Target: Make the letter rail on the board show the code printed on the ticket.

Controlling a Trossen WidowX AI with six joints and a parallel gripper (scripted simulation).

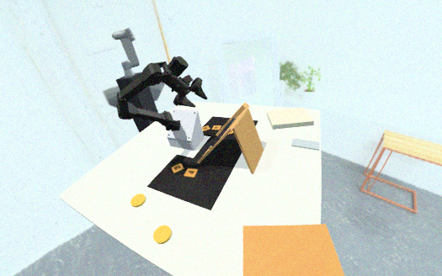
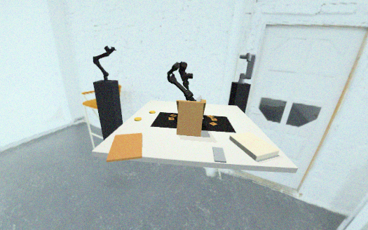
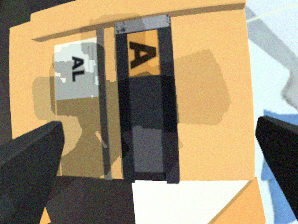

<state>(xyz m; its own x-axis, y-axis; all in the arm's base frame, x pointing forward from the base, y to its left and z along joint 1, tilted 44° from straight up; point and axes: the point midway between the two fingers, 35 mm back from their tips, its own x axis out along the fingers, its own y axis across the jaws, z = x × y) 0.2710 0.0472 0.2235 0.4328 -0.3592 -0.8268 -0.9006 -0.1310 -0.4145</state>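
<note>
The letter tile is 330 mm below my gripper tip, 260 mm to the left of it and 40 mm ahead of it. The rest, counted from my gripper tip: white ticket 230 mm below, 60 mm to the left, 40 mm ahead; black mat 340 mm below, 80 mm to the left, 60 mm behind; grey card 520 mm ahead, 330 mm below, 160 mm to the left.
</note>
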